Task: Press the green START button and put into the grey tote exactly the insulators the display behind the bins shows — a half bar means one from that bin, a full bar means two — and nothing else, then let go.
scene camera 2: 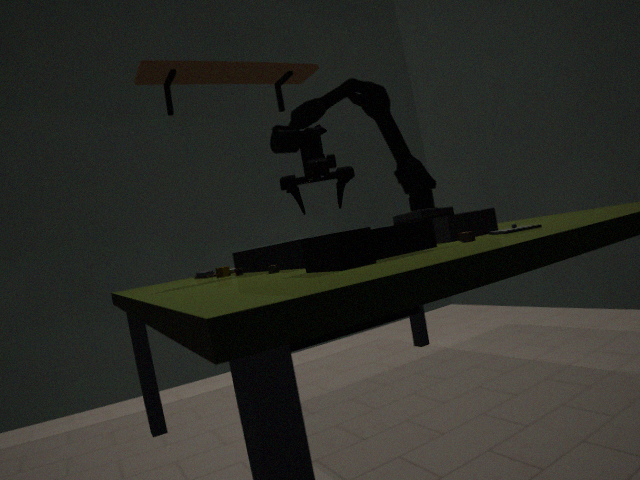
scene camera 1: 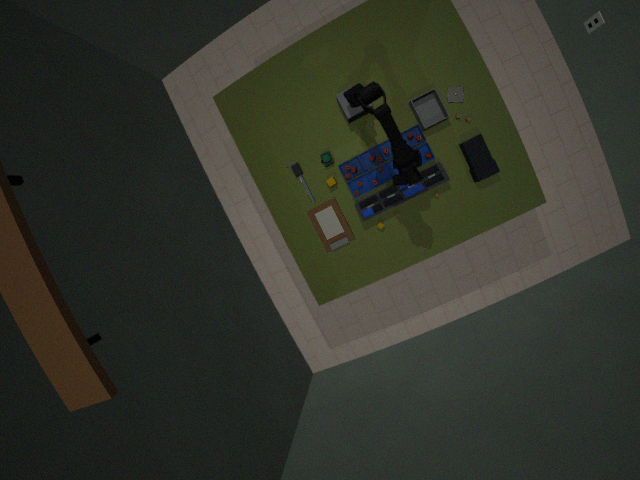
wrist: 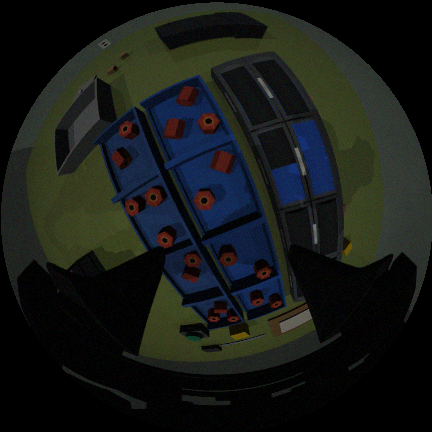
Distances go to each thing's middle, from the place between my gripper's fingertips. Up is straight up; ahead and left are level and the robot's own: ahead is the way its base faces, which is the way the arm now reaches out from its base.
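With the display (scene camera 2: 289,255), my hand is 9 cm above it, 1 cm to the left of it and 12 cm short of it. The black box (scene camera 2: 340,251) is 9 cm below my hand, 40 cm to the left of it and 7 cm ahead. I see the grey tote (scene camera 2: 446,228) as well, which sits 9 cm below my hand, 23 cm to the left and 21 cm behind, whereas the wooden tray with white object (scene camera 1: 328,220) is 11 cm below my hand, 39 cm to the right and 19 cm ahead.
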